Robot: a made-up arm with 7 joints.
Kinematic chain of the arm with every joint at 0, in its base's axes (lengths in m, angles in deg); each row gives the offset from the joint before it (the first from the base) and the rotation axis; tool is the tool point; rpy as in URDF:
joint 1: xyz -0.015 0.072 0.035 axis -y
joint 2: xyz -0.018 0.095 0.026 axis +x
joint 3: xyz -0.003 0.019 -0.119 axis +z
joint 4: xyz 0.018 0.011 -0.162 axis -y
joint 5: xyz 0 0.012 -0.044 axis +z
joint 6: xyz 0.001 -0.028 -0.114 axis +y
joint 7: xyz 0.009 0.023 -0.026 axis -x
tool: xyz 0.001 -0.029 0 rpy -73.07 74.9 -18.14
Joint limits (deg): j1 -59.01..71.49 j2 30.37..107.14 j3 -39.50..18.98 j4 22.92..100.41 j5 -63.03..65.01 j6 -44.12..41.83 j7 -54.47..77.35
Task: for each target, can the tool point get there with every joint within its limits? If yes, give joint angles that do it. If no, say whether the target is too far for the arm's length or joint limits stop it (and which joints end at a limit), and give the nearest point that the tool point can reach.
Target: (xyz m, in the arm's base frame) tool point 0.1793 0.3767 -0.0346
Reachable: yes | joints 14.34 51.49 3.40 92.86 0.85 -24.19 5.79
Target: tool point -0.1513 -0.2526 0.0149
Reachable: no: joint limits stop it (at a limit: joint 1, joint 2, joint 3, joint 4, joint 6, joint 7) | nearest point -0.1426 0.1762 -0.1828 | short by 0.472 m
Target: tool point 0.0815 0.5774 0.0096
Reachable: yes | joints -26.77 85.53 3.09 35.60 -6.76 22.53 57.47
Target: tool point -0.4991 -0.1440 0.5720
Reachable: no: too far | nearest point -0.1693 0.3296 0.2453 | short by 0.663 m
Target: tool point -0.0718 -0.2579 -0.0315
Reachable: no: joint limits stop it (at a limit: joint 1, joint 2, joint 3, joint 4, joint 6, joint 7) | nearest point -0.1363 0.1771 -0.1815 | short by 0.465 m
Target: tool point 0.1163 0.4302 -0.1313
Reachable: yes | joints -14.60 56.68 -3.34 73.34 46.96 16.92 31.50
